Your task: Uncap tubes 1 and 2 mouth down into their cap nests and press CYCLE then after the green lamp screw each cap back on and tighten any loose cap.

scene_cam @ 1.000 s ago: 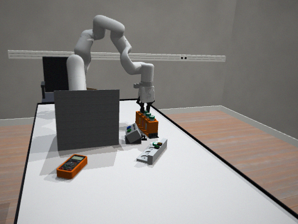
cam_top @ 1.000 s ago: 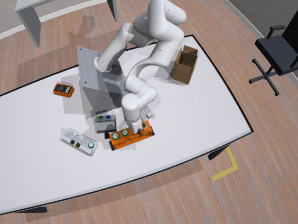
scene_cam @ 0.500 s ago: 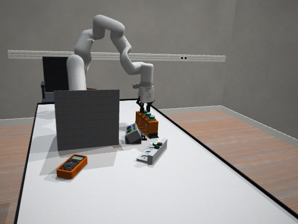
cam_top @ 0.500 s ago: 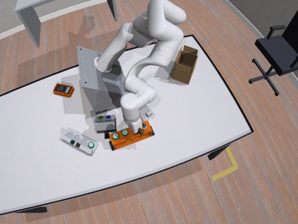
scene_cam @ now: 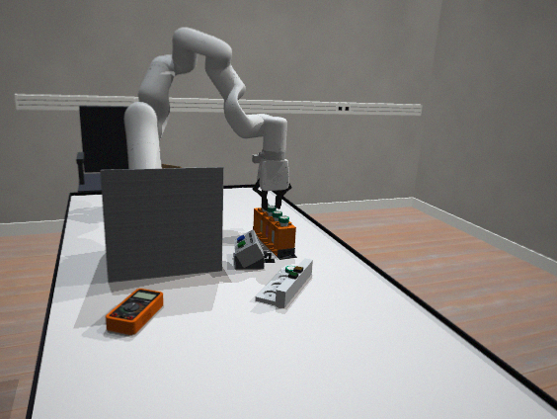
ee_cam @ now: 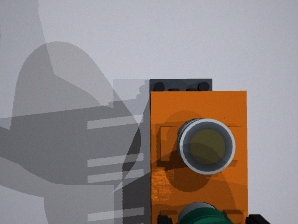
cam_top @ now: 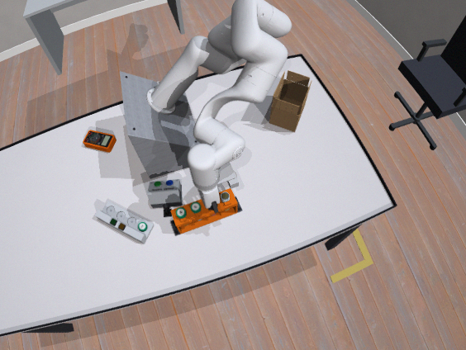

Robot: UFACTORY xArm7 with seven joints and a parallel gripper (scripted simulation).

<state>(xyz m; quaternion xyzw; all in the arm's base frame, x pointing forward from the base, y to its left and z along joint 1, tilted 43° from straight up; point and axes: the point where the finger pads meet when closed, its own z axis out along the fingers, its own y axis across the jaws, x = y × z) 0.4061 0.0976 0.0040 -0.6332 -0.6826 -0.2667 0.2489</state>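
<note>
My hand is 140 mm past the blue key, 120 mm to the left of it and 70 mm above it. Round my hand: orange multimeter: 460 mm behind, 390 mm to the right, 120 mm below; then green key: 160 mm to the right, 150 mm behind, 70 mm below; then grey key housing: 140 mm to the right, 130 mm behind, 80 mm below.
</note>
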